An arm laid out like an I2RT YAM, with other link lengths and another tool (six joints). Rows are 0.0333 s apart.
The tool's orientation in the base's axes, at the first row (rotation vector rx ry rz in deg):
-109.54 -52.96 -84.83
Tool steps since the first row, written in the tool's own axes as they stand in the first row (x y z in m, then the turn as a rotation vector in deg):
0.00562 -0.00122 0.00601 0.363 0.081 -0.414
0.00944 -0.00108 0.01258 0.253 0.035 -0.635
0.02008 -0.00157 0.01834 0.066 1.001 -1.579
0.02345 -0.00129 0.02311 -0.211 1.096 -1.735
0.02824 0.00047 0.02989 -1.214 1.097 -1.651
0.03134 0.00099 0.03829 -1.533 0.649 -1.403
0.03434 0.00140 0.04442 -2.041 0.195 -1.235
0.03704 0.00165 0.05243 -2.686 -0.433 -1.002
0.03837 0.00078 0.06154 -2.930 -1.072 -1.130
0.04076 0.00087 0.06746 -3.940 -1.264 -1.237
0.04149 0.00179 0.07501 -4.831 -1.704 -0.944
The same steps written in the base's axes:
0.00350 0.00641 0.00398 -0.125 -0.299 0.453
0.00812 0.01207 0.00607 -0.310 -0.460 0.401
0.01285 0.01878 0.01498 -0.139 -1.812 0.442
0.01644 0.02289 0.01707 -0.201 -2.042 0.211
0.02261 0.02790 0.02003 -0.309 -2.167 -0.782
0.02851 0.03460 0.02097 -0.565 -1.761 -1.148
0.03295 0.03960 0.02237 -0.904 -1.449 -1.677
0.03833 0.04609 0.02301 -1.363 -1.005 -2.353
0.04327 0.05385 0.02207 -1.981 -0.756 -2.552
0.04724 0.05878 0.02294 -2.356 -0.910 -3.503
0.05257 0.06413 0.02178 -2.670 -0.582 -4.434

